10 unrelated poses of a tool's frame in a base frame.
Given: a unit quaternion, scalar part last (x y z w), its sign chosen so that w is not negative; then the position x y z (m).
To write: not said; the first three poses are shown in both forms.
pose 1, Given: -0.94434 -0.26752 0.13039 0.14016 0.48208 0.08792 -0.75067
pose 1, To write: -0.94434 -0.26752 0.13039 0.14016 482.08 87.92 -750.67
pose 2, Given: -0.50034 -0.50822 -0.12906 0.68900 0.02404 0.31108 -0.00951
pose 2, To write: -0.50034 -0.50822 -0.12906 0.68900 24.04 311.08 -9.51
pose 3, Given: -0.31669 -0.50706 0.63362 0.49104 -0.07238 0.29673 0.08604
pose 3, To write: -0.31669 -0.50706 0.63362 0.49104 -72.38 296.73 86.04
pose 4, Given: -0.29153 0.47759 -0.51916 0.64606 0.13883 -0.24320 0.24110
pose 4, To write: -0.29153 0.47759 -0.51916 0.64606 138.83 -243.20 241.10
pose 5, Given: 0.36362 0.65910 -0.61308 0.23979 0.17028 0.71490 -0.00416
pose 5, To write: 0.36362 0.65910 -0.61308 0.23979 170.28 714.90 -4.16
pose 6, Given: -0.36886 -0.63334 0.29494 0.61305 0.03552 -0.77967 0.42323
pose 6, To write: -0.36886 -0.63334 0.29494 0.61305 35.52 -779.67 423.23
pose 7, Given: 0.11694 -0.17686 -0.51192 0.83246 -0.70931 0.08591 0.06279
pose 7, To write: 0.11694 -0.17686 -0.51192 0.83246 -709.31 85.91 62.79
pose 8, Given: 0.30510 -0.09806 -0.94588 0.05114 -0.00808 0.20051 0.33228
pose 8, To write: 0.30510 -0.09806 -0.94588 0.05114 -8.08 200.51 332.28
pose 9, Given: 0.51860 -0.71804 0.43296 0.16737 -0.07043 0.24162 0.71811
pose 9, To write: 0.51860 -0.71804 0.43296 0.16737 -70.43 241.62 718.11
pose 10, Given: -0.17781 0.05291 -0.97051 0.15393 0.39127 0.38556 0.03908
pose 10, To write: -0.17781 0.05291 -0.97051 0.15393 391.27 385.56 39.08
